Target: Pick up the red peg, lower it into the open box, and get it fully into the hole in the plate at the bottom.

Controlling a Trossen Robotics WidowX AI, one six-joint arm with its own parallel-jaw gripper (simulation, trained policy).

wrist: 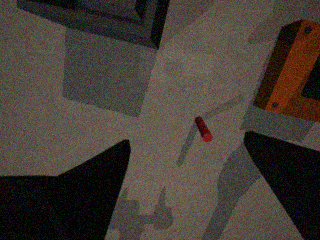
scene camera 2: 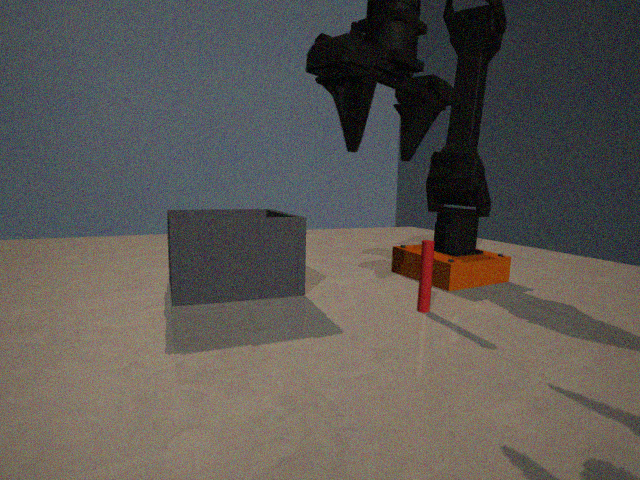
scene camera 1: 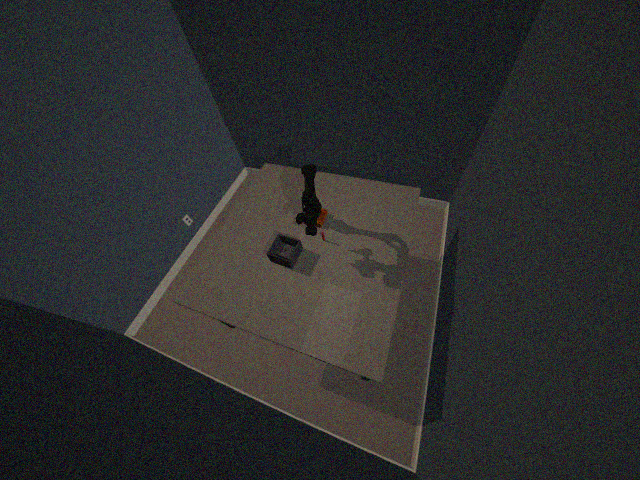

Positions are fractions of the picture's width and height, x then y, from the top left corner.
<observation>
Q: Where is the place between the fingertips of my gripper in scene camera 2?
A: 0.60,0.33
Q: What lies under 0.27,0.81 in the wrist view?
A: My gripper.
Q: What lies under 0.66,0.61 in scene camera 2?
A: A red peg.
</observation>
